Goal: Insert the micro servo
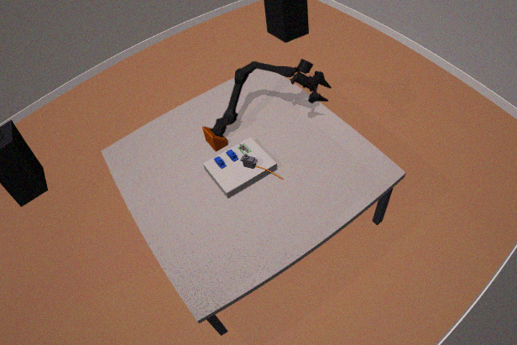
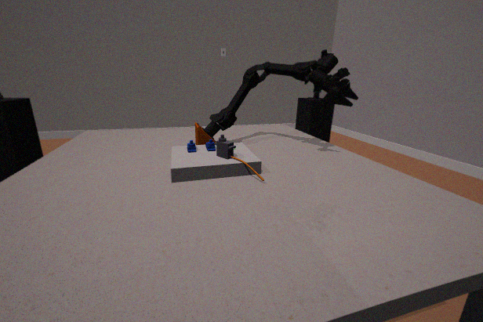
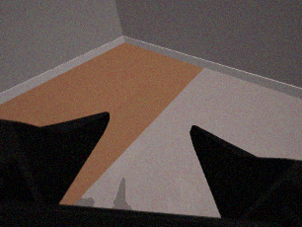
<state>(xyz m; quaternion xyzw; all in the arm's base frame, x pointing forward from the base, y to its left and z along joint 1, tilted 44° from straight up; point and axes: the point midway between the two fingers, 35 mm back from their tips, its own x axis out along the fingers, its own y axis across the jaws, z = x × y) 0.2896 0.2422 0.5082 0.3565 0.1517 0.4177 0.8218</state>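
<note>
Now: the white deck 1 cm behind my gripper tip, 56 cm to the right of it and 22 cm below it.
</note>
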